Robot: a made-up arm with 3 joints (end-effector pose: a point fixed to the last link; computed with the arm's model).
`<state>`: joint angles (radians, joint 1 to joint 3).
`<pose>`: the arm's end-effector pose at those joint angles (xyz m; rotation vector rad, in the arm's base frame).
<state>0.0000 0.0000 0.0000</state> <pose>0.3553 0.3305 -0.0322 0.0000 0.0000 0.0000</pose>
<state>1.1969 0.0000 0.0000</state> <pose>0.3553 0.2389 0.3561 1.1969 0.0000 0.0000</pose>
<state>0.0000 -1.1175 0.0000</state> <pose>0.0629 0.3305 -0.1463 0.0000 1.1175 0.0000</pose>
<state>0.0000 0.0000 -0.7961</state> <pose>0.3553 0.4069 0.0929 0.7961 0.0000 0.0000</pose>
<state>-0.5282 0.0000 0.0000</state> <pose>0.3553 0.2215 -0.1815 -0.5282 0.0000 0.0000</pose>
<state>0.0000 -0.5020 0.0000</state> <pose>0.2409 0.3305 -0.1247 0.0000 0.5020 0.0000</pose>
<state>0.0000 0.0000 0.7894</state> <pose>0.3553 0.1889 -0.0654 -0.7894 0.0000 0.0000</pose>
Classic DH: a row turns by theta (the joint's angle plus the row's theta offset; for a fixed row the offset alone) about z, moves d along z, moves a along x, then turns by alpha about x. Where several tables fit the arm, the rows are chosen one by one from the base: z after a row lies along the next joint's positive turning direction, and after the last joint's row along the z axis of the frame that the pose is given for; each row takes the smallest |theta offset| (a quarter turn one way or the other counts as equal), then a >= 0, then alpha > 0; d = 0 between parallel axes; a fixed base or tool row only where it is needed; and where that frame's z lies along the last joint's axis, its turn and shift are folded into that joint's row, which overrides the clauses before.
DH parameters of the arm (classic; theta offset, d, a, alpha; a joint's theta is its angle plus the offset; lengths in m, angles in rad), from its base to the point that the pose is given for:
base (fixed): 1.5708 0.0948 0 1.5708
joint 1: 1.5708 0.1178 0.0498 -1.5708
joint 2: 0 -0.2199 -0.0234 -1.5708
joint 3: 1.5708 -0.2375 0.1106 1.5708
tool (fixed): -1.5708 -0.1534 0 0

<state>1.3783 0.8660 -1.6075</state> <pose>0.2010 -0.2148 0.5128 2.7219 -1.2537 0.1443</pose>
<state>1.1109 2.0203 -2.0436</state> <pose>-0.1159 -0.0440 0.4582 -1.6668 2.3714 -1.1937</pose>
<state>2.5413 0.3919 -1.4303</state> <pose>0.3126 -0.4327 0.1483 -2.2755 0.4194 0.2603</pose>
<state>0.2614 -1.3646 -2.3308</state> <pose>0.3254 0.2848 0.0163 2.0765 0.8953 -1.5069</pose>
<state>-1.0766 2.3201 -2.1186</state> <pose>-0.1545 0.2455 -0.1060 0.5157 0.0638 2.3782</pose>
